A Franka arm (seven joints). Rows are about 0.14 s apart.
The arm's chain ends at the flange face. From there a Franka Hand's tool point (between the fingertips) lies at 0.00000 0.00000 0.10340 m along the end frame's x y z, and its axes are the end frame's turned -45 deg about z.
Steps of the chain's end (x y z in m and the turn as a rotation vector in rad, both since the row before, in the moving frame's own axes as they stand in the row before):
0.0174 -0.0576 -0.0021 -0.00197 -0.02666 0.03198
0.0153 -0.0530 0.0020 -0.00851 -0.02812 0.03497
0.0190 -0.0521 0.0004 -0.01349 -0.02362 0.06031
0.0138 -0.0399 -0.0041 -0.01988 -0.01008 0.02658
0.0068 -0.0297 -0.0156 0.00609 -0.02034 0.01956
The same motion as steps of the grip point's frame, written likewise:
0.0510 -0.0303 -0.0021 0.01746 -0.02024 0.03198
0.0456 -0.0281 0.0020 0.01387 -0.02590 0.03497
0.0476 -0.0242 0.0004 0.00716 -0.02624 0.06031
0.0358 -0.0178 -0.0041 -0.00693 -0.02118 0.02658
0.0248 -0.0181 -0.0156 0.01869 -0.01008 0.01956

